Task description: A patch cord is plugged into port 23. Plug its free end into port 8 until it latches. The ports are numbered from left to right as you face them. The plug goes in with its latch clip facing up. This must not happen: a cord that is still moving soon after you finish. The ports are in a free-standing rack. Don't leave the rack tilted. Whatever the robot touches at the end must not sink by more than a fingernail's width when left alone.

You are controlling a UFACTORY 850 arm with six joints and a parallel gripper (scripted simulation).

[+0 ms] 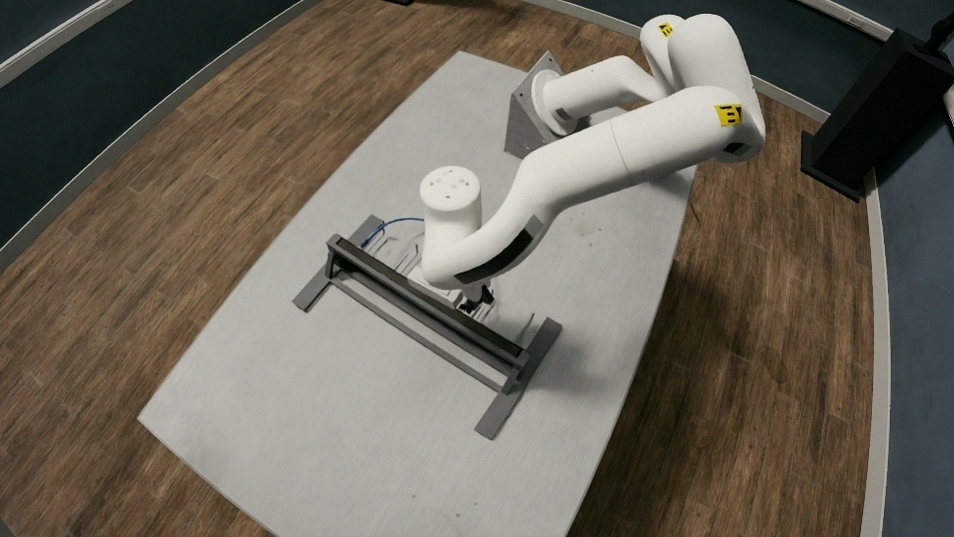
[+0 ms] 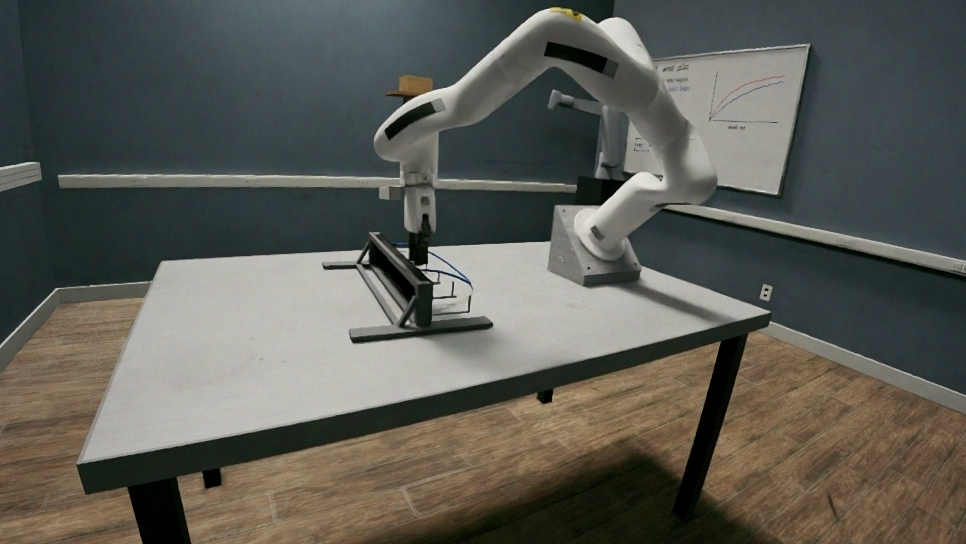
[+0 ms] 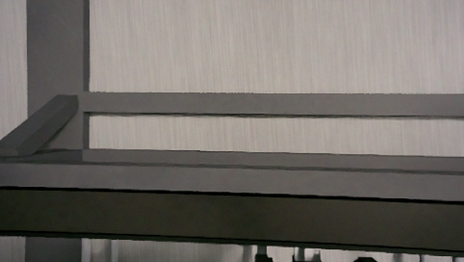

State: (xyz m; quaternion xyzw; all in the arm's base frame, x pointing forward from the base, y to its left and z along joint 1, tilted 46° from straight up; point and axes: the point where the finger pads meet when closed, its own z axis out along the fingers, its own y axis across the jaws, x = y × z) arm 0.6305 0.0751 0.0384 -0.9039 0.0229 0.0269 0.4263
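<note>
My hand is 40 mm above the white plug and 20 mm short of it.
</note>
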